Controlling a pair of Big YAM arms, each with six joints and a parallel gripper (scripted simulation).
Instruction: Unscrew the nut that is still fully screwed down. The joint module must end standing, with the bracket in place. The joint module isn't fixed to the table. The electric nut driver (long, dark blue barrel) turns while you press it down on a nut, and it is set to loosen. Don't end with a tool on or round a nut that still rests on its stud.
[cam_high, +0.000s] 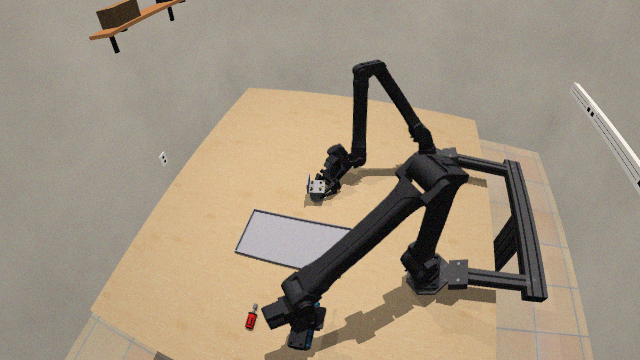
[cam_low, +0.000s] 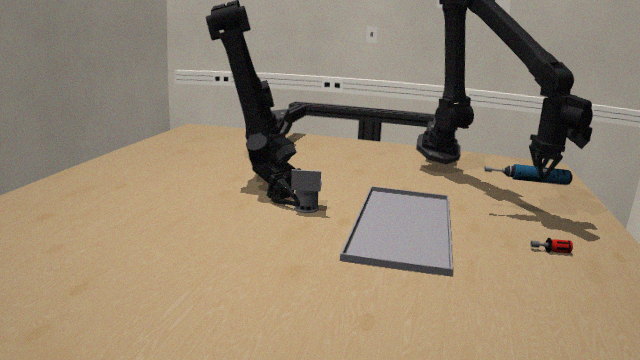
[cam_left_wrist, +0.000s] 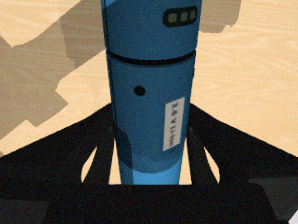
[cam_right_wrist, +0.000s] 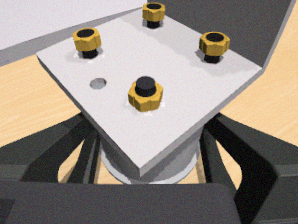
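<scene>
Now: right hand 50 mm below the grey bracket. Also, from my right hand: shallow grey tray (250 mm to the left, 40 mm ahead, 20 mm below); small red-handled screwdriver (590 mm to the left, 90 mm ahead, 10 mm below).
</scene>
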